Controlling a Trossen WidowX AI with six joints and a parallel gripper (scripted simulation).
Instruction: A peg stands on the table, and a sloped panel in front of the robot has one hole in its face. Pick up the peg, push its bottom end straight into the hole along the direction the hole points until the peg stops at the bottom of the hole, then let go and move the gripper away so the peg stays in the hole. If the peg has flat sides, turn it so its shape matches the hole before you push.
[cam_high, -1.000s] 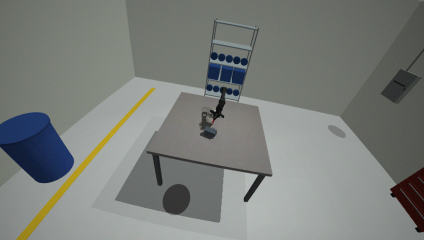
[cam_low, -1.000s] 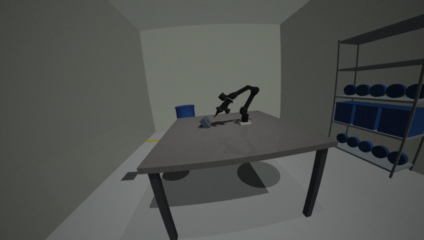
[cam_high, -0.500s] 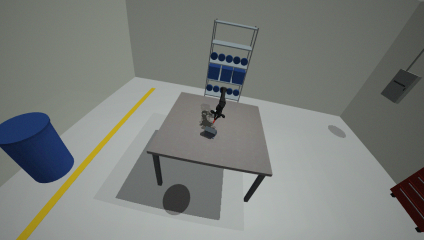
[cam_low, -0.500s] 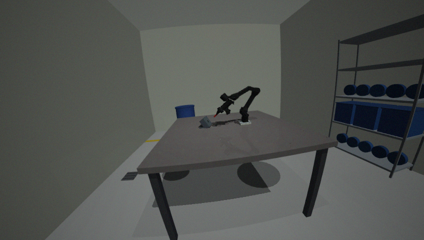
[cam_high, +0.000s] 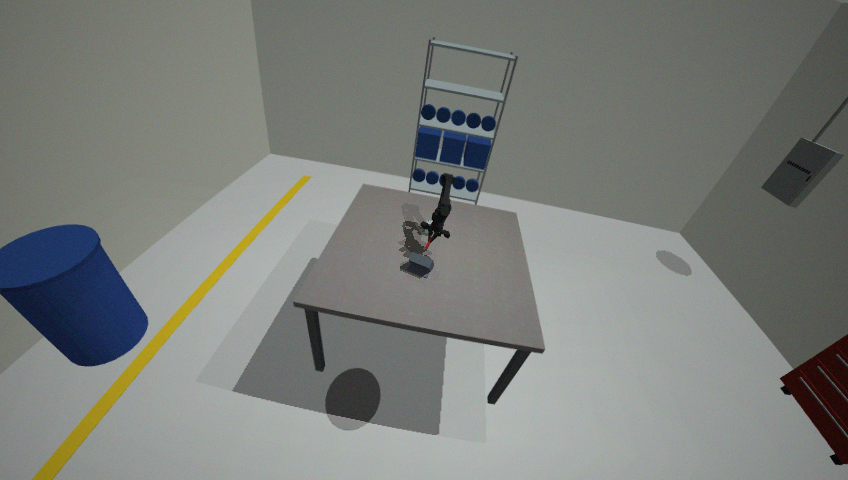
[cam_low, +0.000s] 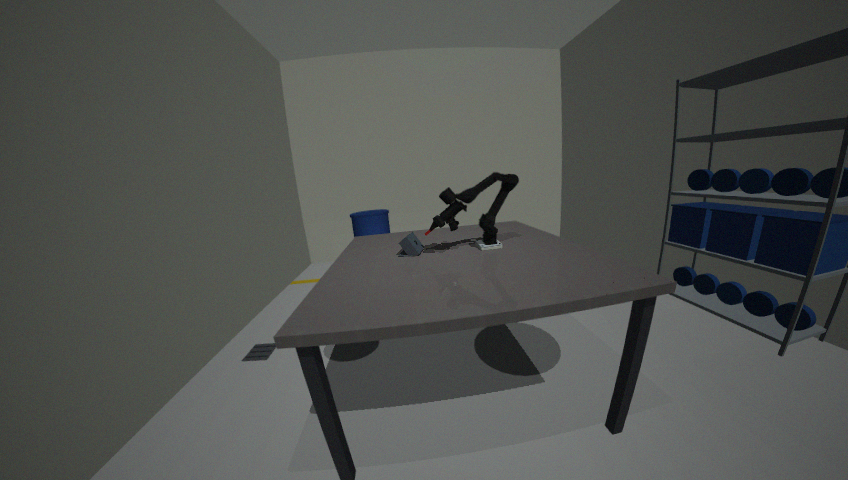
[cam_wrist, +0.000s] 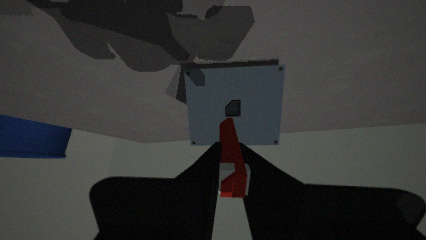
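Now: the panel 11 cm ahead of my gripper tip, 1 cm to the right of it and 8 cm below it. From my gripper tip the other things lie so: red square peg 1 cm behind, 1 cm above.
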